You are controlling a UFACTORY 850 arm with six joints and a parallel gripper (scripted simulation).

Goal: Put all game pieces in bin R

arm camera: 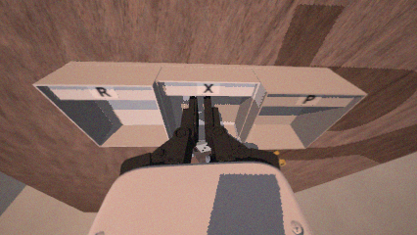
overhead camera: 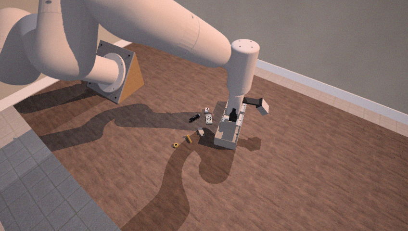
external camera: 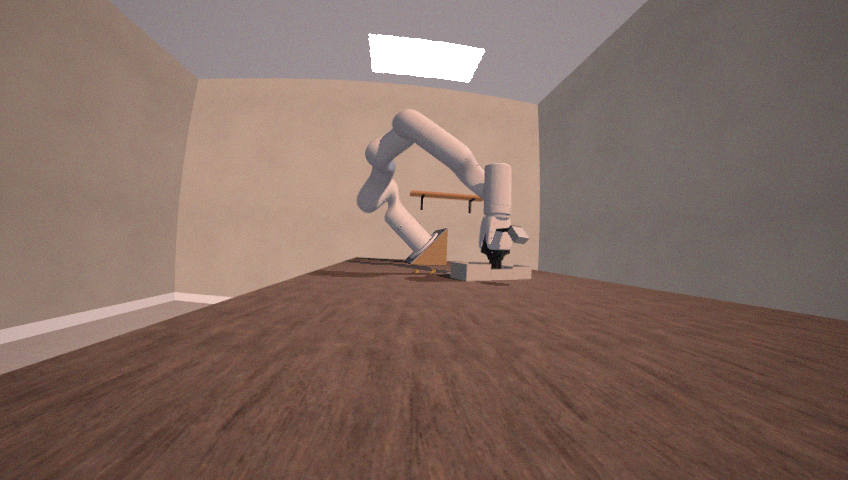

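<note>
The bin is 10 mm to the right of my hand and 10 mm below it. From my hand the other things lie so: domino: 90 mm behind, 40 mm to the right, 30 mm below; white usb stick: 120 mm to the right, 80 mm behind, 30 mm below; black marker-like stick: 140 mm behind, 70 mm to the right, 30 mm below.
</note>
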